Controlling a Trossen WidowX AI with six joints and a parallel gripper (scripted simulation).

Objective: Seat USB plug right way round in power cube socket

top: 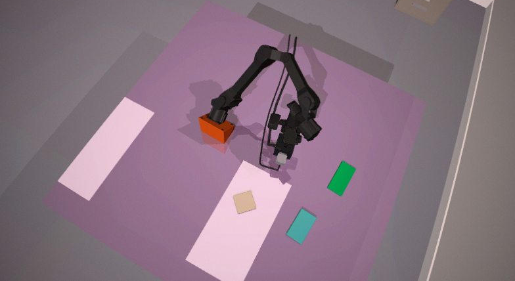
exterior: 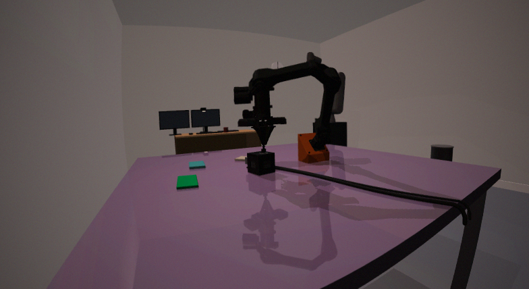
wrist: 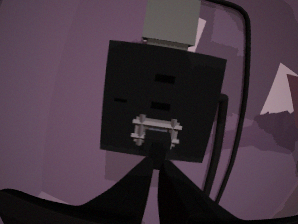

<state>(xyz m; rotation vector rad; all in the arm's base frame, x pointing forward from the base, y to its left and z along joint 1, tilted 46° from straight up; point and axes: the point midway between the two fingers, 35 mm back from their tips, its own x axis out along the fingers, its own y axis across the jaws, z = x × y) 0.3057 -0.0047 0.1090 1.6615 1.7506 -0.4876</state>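
My gripper tip is 20 mm above the usb plug. Round my gripper tip: teal tile: 290 mm to the right, 220 mm ahead, 100 mm below; then tan tile: 310 mm to the right, 100 mm below, 30 mm behind; then green tile: 290 mm ahead, 100 mm below, 20 mm to the right.
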